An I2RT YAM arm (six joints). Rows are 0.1 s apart.
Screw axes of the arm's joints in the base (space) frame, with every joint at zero. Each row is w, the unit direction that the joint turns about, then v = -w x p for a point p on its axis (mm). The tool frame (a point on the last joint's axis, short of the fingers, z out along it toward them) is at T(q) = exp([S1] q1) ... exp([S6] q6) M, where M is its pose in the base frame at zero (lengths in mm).
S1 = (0, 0, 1, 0, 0, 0)
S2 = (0, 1, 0, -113.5, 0, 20)
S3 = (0, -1, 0, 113.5, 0, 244)
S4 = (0, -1, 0, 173.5, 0, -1)
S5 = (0, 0, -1, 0, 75, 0)
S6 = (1, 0, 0, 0, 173.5, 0)
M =
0 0 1 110.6
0 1 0 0
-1 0 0 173.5
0 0 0 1
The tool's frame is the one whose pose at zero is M.
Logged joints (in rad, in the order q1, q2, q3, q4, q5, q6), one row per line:
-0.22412, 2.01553, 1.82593, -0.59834, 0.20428, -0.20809
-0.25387, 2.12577, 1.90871, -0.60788, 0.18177, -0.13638
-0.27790, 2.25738, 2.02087, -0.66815, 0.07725, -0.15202
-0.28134, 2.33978, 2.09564, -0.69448, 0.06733, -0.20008
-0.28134, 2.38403, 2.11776, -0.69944, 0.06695, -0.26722
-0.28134, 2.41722, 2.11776, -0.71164, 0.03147, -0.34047
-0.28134, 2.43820, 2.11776, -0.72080, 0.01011, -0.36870
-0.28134, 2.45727, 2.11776, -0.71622, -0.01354, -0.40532
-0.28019, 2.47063, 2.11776, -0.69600, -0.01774, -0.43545
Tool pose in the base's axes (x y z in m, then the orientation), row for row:
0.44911, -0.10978, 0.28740, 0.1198, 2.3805, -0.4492
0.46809, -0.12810, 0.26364, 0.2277, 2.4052, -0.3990
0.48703, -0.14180, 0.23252, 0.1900, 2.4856, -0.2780
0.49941, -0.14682, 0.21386, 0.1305, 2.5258, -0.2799
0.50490, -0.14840, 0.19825, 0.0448, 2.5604, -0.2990
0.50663, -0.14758, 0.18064, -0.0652, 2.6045, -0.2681
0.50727, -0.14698, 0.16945, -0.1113, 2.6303, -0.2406
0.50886, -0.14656, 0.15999, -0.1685, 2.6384, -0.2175
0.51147, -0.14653, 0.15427, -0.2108, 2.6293, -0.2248
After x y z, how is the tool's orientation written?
As a rotation vector, in radians.
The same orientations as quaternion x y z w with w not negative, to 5 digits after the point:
0.04626, 0.91921, -0.17346, 0.35046
0.08746, 0.92388, -0.15326, 0.33957
0.07198, 0.94168, -0.10532, 0.31138
0.04902, 0.94872, -0.10513, 0.29408
0.01669, 0.95396, -0.11140, 0.27799
-0.02405, 0.96069, -0.09889, 0.25830
-0.04080, 0.96428, -0.08820, 0.24642
-0.06163, 0.96504, -0.07955, 0.24202
-0.07721, 0.96302, -0.08234, 0.24464

